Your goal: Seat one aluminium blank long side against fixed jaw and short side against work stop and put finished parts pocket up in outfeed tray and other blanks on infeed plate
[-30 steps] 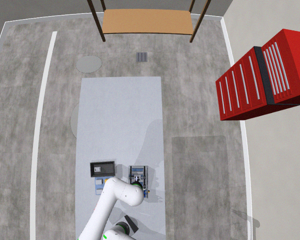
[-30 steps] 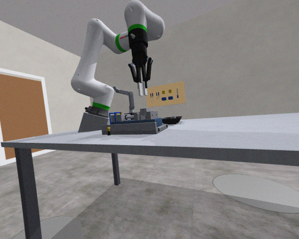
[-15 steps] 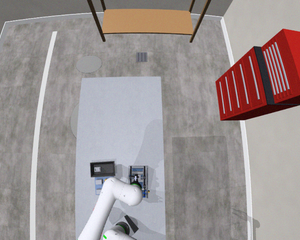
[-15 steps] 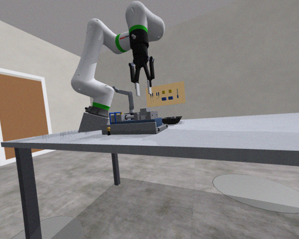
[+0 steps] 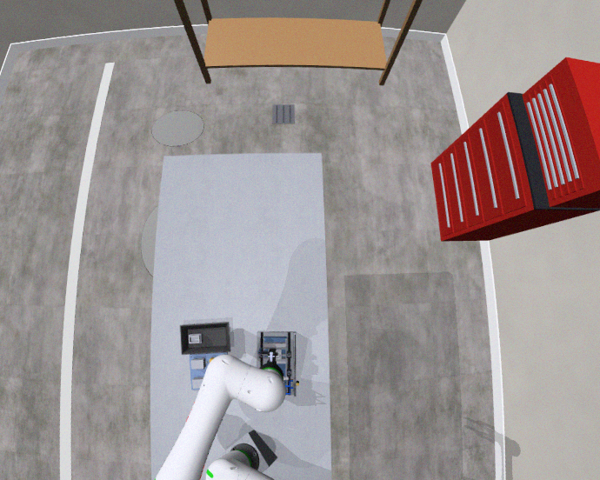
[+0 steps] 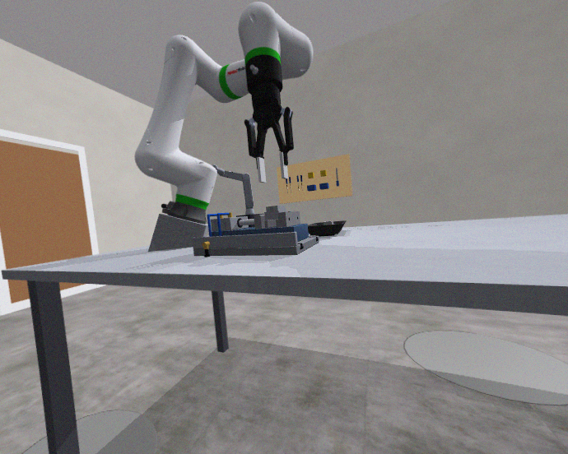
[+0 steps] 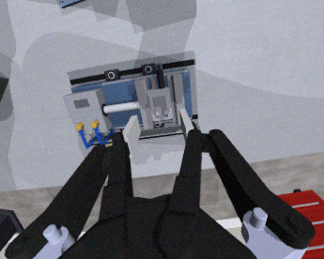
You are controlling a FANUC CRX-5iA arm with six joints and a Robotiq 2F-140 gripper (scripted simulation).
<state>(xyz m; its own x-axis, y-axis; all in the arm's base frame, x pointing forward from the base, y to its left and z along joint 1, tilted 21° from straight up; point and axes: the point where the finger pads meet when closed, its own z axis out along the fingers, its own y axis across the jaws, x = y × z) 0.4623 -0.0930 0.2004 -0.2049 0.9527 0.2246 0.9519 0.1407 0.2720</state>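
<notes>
Right now my hand is 12 cm above the black work stop rod and 5 cm to the right of it. From my hand the other things lie so: blue infeed plate 29 cm to the left, 21 cm below, 17 cm behind; then hose-end block 15 cm behind, 14 cm below, 3 cm to the right; then brass blank 26 cm to the left, 19 cm below, 12 cm behind.
</notes>
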